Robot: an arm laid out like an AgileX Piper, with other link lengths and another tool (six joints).
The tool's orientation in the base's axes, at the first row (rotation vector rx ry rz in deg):
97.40, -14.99, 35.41
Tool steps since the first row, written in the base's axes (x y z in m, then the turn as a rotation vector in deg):
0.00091, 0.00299, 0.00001, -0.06, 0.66, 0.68
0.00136, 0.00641, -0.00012, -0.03, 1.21, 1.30
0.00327, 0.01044, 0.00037, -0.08, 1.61, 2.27
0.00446, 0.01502, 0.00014, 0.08, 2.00, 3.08
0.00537, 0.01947, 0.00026, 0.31, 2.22, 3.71
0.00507, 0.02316, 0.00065, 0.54, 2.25, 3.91
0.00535, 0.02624, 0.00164, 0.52, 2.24, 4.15
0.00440, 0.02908, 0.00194, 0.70, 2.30, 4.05
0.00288, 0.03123, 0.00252, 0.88, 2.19, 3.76
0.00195, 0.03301, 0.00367, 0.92, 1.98, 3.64
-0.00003, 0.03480, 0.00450, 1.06, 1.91, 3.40
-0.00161, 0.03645, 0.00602, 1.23, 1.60, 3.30
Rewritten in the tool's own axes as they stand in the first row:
0.00124, -0.00112, -0.00264, 0.42, 0.45, -0.72
0.00209, -0.00224, -0.00579, 0.86, 0.83, -1.31
0.00459, -0.00369, -0.00923, 1.40, 1.58, -1.82
0.00619, -0.00552, -0.01330, 2.03, 2.09, -2.24
0.00772, -0.00688, -0.01735, 2.59, 2.45, -2.46
0.00827, -0.00725, -0.02102, 2.89, 2.50, -2.46
0.00952, -0.00726, -0.02401, 3.00, 2.71, -2.48
0.00935, -0.00719, -0.02701, 3.11, 2.53, -2.48
0.00874, -0.00644, -0.02953, 3.09, 2.22, -2.29
0.00886, -0.00542, -0.03161, 3.02, 2.15, -2.07
0.00794, -0.00416, -0.03393, 3.00, 1.89, -1.94
0.00771, -0.00248, -0.03608, 3.04, 1.80, -1.59

